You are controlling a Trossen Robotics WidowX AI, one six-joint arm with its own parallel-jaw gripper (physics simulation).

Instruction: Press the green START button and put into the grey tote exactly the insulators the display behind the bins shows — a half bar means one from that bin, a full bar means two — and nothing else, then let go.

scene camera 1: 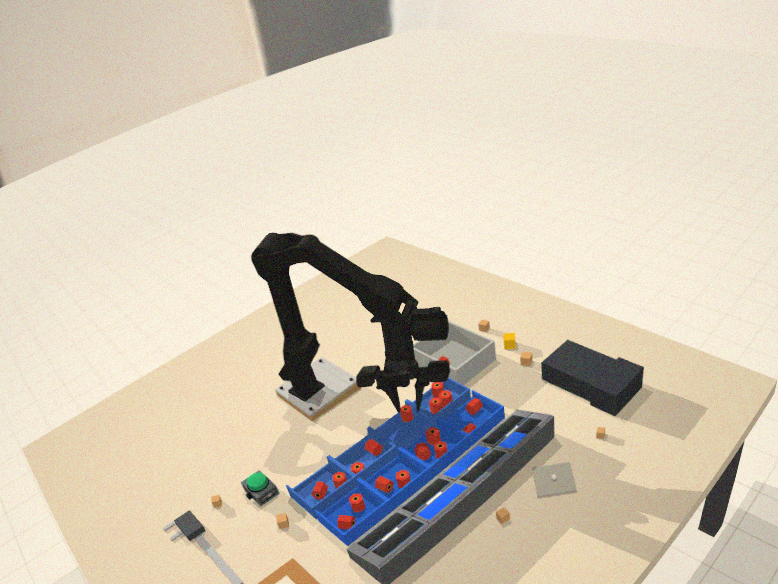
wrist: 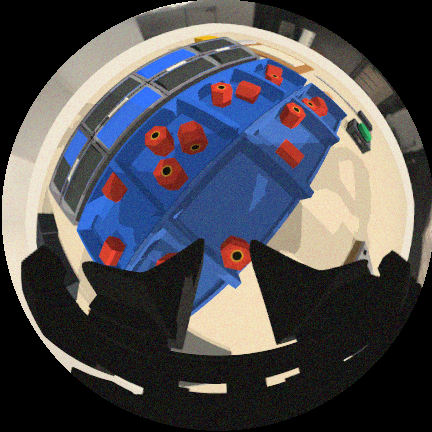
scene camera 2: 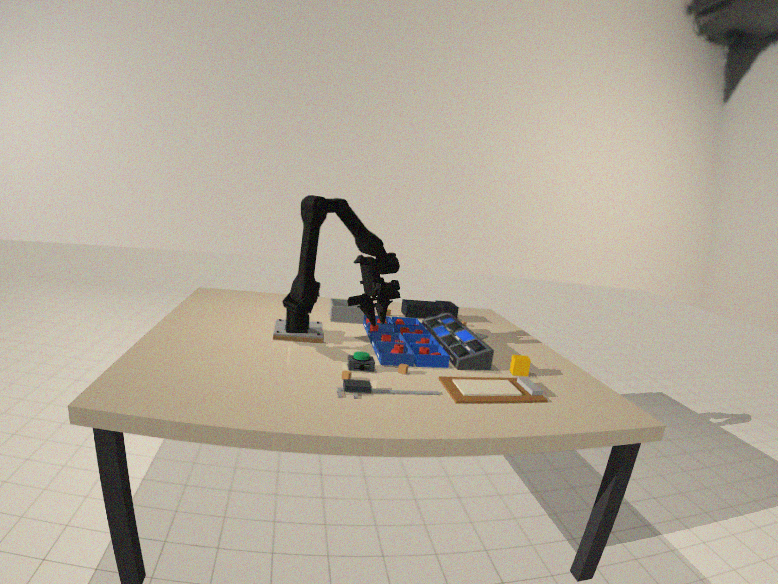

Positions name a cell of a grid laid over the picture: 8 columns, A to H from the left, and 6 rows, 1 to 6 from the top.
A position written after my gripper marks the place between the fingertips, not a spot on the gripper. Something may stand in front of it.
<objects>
my gripper: scene camera 1 E5; wrist E4; scene camera 2 D4
</objects>
